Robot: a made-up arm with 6 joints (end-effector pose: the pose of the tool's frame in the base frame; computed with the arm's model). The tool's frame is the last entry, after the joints. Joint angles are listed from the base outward.
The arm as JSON. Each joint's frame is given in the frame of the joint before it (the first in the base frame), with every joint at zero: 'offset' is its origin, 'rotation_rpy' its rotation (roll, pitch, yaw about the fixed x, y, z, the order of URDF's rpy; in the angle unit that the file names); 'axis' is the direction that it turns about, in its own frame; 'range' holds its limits. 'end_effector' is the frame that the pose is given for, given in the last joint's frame.
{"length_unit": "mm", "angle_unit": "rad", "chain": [
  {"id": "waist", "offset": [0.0, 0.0, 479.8], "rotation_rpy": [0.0, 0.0, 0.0], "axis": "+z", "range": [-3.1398, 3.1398]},
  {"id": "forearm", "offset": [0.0, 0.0, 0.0], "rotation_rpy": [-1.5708, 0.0, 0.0], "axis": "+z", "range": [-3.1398, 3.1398]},
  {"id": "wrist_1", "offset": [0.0, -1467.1, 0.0], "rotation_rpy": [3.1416, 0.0, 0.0], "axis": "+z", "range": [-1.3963, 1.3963]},
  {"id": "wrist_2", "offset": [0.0, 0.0, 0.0], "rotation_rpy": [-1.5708, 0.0, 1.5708], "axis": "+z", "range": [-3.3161, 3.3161]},
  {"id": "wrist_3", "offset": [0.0, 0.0, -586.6], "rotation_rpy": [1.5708, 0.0, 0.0], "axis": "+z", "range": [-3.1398, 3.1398]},
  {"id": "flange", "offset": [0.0, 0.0, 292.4], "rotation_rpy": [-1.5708, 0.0, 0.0], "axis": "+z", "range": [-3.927, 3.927]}
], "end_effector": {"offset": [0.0, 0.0, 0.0], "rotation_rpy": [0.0, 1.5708, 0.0]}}
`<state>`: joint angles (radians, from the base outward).
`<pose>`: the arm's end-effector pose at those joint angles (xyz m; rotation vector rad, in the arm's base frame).
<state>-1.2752 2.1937 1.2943 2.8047 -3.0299 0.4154</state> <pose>0.7394 -1.4810 -0.7753 0.3889 -1.2332 1.2831</pose>
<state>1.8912 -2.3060 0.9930 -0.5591 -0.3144 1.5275</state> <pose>0.7681 -1.5276 -0.4430 1.6649 -1.5117 -0.6786</pose>
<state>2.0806 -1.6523 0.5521 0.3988 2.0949 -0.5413</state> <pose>1.1629 -1.5278 0.7659 -1.2952 1.7324 0.7396</pose>
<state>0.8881 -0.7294 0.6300 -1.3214 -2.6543 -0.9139</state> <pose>-0.3084 -0.4937 2.0877 -0.6029 1.5233 1.3434</pose>
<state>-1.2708 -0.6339 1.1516 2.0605 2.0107 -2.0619</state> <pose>-0.2368 1.2310 2.1800 -1.2159 0.4489 -0.0151</pose>
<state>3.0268 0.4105 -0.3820 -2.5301 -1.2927 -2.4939</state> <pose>-0.8994 -0.1373 1.2894 -0.8190 1.3259 -2.4382</pose>
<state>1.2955 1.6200 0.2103 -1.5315 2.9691 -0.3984</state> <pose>0.3566 1.2200 -0.2182 0.2940 -1.4530 -0.0224</pose>
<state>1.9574 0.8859 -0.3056 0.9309 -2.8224 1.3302</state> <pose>-0.4308 1.5212 0.9498 1.7160 -1.1273 0.6572</pose>
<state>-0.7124 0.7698 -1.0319 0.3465 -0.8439 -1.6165</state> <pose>0.5645 -0.8510 0.9395 0.9656 1.9870 -2.1237</pose>
